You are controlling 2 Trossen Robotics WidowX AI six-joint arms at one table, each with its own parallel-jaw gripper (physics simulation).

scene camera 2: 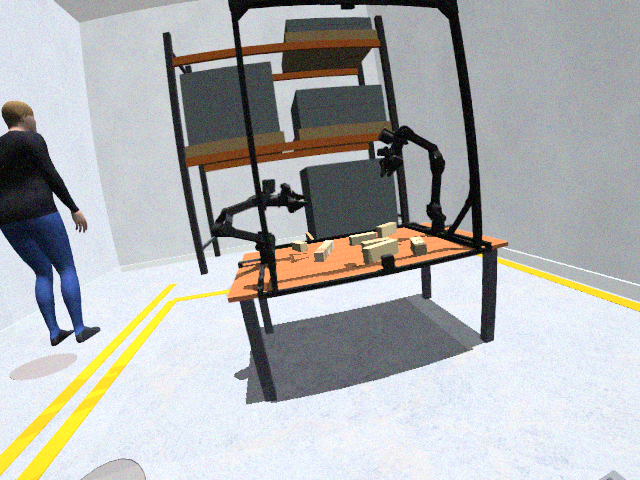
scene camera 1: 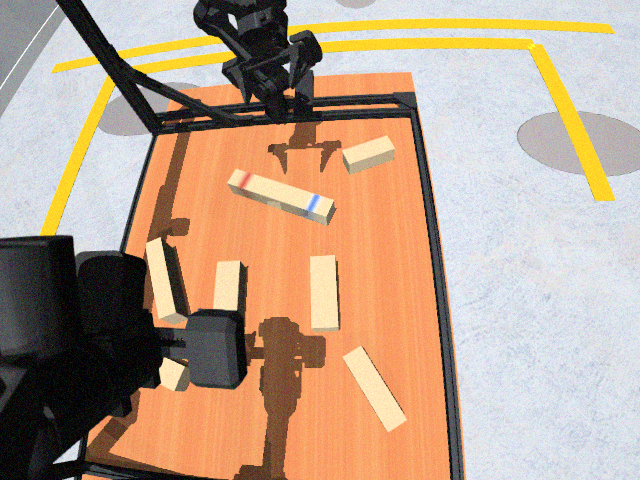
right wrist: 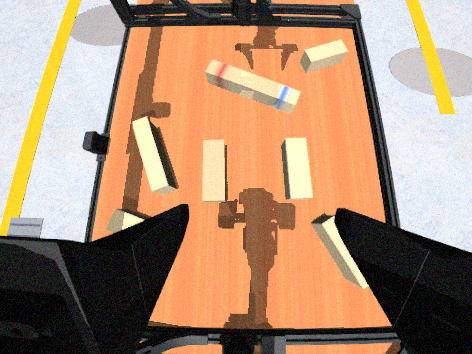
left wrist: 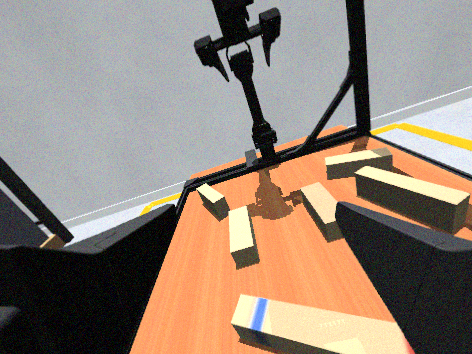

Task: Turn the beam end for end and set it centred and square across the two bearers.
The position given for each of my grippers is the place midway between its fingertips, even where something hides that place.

Note:
My left gripper [scene camera 1: 268,95] is open and holds nothing. Also in view: a beam [scene camera 1: 305,204]. My right gripper [scene camera 1: 184,314] is open, holding nothing.
The beam is seen too in the right wrist view [right wrist: 273,94] and in the left wrist view [left wrist: 254,318]. My left gripper is seen too in the left wrist view [left wrist: 254,210]. My right gripper also shows in the right wrist view [right wrist: 261,212] and in the left wrist view [left wrist: 248,73].

